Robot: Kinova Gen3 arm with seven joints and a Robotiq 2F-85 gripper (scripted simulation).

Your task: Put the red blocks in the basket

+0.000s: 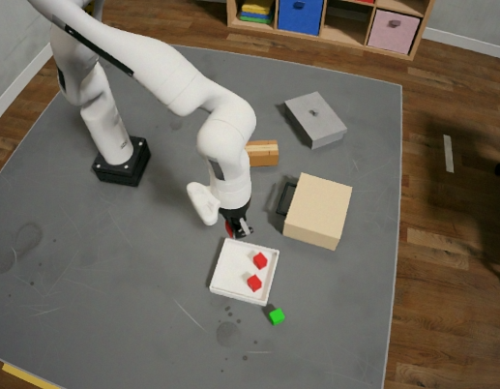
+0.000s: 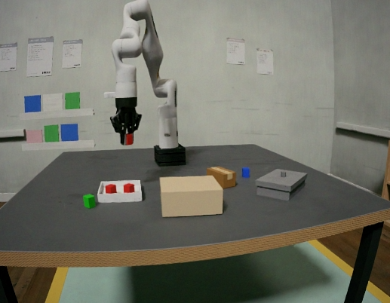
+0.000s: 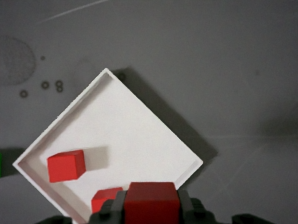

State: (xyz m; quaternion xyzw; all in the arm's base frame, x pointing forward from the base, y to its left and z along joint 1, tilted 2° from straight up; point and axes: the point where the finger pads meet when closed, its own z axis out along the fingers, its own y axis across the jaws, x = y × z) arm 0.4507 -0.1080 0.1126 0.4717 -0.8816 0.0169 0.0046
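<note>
The white basket is 40 mm ahead of my hand, 30 mm to the right of it and 170 mm below it. The rest, counted from my hand: cardboard box: 90 mm behind, 330 mm to the left, 150 mm below; green block: 160 mm ahead, 100 mm to the right, 170 mm below; light wooden cabinet: 140 mm ahead, 210 mm to the left, 150 mm below.
</note>
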